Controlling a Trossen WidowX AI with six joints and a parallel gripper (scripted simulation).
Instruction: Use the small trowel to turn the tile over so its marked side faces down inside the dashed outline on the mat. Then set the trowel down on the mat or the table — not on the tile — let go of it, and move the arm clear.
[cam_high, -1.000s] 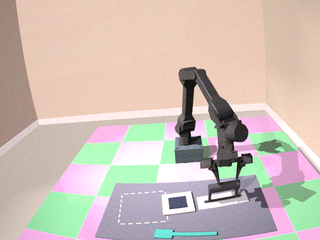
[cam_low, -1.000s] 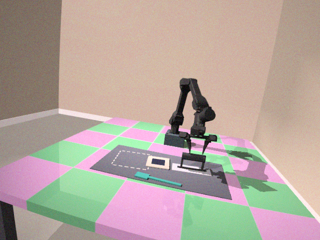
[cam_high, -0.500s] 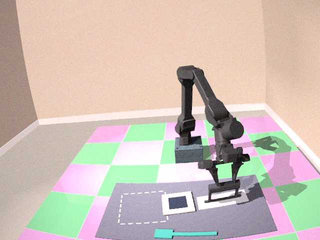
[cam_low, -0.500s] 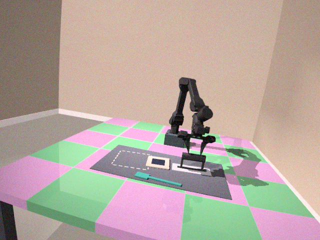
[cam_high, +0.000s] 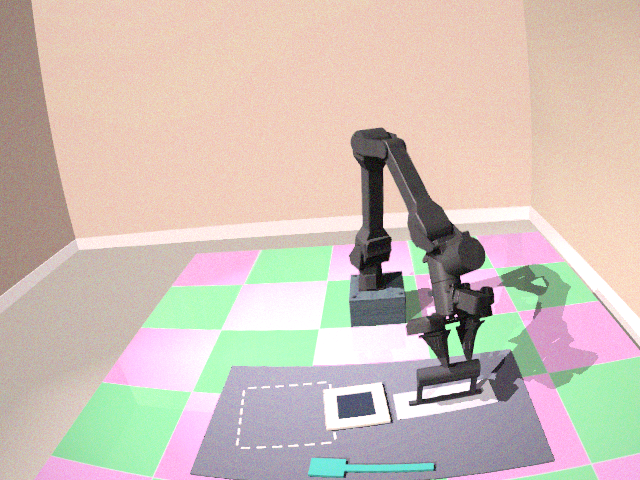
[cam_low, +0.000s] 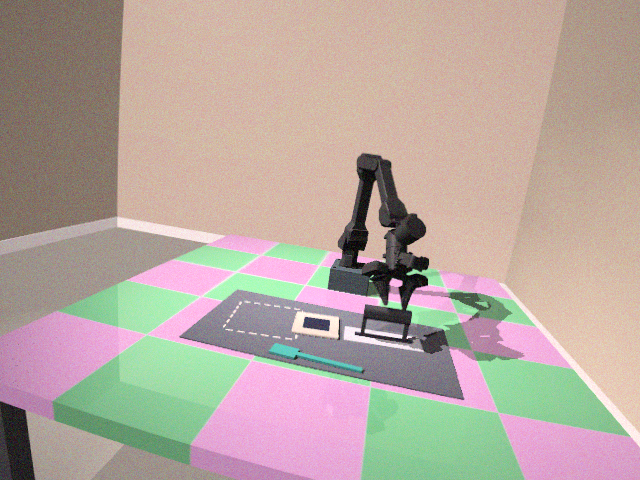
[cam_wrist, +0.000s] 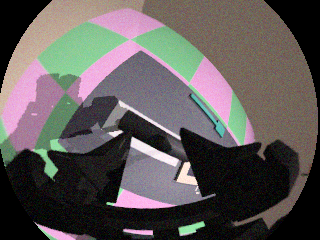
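Now: gripper tip 40 mm to the left of the trowel and 60 mm above it. Also, from my gripper tip: teal flat tool 160 mm ahead, 190 mm to the right, 90 mm below; grey mat 20 mm ahead, 160 mm to the right, 110 mm below; tile 10 mm behind, 190 mm to the right, 90 mm below.
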